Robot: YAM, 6 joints.
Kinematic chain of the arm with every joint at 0, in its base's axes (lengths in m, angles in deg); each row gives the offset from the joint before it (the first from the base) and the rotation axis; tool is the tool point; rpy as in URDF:
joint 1: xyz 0 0 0.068 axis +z
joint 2: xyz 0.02 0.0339 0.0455 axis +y
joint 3: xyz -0.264 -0.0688 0 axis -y
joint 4: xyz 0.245 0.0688 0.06 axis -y
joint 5: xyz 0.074 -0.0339 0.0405 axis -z
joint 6: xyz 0.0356 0 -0.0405 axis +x
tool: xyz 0 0 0 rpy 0 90 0
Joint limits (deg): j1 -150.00..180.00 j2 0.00..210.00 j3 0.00..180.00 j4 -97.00..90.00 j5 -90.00..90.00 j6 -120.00..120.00
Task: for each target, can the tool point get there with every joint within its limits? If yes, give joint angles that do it. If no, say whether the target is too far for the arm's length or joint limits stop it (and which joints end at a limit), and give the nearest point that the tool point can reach.
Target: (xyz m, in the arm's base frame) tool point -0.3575 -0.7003 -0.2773
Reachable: no: too far | nearest point -0.2626 -0.5144 -0.1708 | short by 0.234 m
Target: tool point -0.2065 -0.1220 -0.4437
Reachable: no: joint limits stop it (at a limit: joint 2) | nearest point -0.2076 -0.1227 -0.3803 | short by 0.063 m
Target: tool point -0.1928 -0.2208 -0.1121
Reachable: yes | joints -124.44 156.43 52.61 34.25 73.35 -25.74
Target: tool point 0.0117 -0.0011 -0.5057
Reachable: no: joint limits stop it (at a limit: joint 2) | nearest point 0.0900 -0.0085 -0.3439 | short by 0.180 m
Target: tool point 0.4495 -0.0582 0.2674
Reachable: yes | joints -4.65 117.86 105.31 -43.48 37.37 18.32
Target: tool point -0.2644 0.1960 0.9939
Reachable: no: too far | nearest point -0.1826 0.1354 0.7040 | short by 0.307 m
